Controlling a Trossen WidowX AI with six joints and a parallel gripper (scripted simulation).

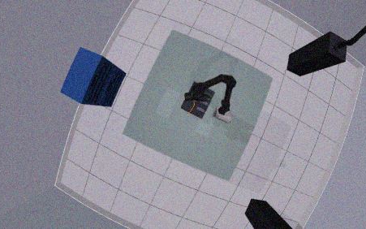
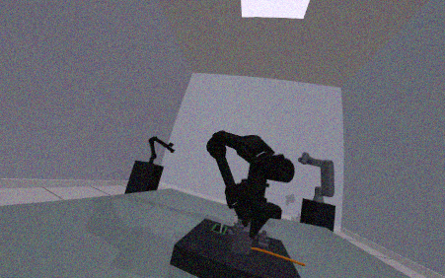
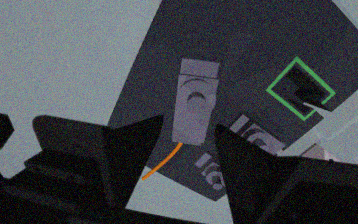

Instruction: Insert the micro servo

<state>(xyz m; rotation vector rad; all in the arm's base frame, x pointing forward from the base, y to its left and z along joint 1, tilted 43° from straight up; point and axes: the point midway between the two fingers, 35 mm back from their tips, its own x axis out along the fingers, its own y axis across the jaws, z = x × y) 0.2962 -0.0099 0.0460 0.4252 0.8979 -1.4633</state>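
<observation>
Right now the dark deck is 10 mm ahead of my gripper tip, 20 mm to the right of it and 70 mm below it.
</observation>
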